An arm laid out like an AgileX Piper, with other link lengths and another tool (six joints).
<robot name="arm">
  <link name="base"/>
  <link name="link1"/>
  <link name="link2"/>
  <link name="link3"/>
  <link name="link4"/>
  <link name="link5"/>
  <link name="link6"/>
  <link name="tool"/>
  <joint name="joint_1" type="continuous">
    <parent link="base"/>
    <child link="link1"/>
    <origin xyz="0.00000 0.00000 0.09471"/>
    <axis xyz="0 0 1"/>
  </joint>
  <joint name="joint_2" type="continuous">
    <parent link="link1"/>
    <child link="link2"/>
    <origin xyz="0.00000 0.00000 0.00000" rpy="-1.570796 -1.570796 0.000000"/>
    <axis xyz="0 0 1"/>
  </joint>
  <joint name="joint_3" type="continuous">
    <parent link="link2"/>
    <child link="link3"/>
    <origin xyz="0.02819 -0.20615 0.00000" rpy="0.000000 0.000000 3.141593"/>
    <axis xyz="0 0 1"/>
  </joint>
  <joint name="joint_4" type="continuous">
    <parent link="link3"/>
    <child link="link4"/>
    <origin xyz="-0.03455 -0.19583 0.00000" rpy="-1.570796 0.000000 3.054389"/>
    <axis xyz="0 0 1"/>
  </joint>
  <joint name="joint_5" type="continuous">
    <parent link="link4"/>
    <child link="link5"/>
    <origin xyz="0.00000 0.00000 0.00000" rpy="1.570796 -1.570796 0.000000"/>
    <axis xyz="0 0 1"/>
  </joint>
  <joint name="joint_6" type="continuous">
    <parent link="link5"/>
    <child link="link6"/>
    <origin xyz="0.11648 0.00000 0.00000" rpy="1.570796 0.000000 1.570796"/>
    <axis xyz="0 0 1"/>
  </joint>
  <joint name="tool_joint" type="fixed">
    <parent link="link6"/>
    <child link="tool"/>
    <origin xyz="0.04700 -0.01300 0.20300" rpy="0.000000 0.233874 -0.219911"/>
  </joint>
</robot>
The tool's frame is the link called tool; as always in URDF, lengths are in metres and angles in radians. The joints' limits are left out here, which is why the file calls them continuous.
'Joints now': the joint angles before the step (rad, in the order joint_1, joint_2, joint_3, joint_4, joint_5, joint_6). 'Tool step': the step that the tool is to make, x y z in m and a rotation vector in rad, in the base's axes. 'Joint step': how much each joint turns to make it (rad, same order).
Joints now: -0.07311, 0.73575, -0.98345, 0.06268, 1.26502, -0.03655
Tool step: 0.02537, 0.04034, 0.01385, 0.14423, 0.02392, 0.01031
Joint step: -0.00006, 0.17605, -0.14449, 0.12717, -0.00150, 0.03650
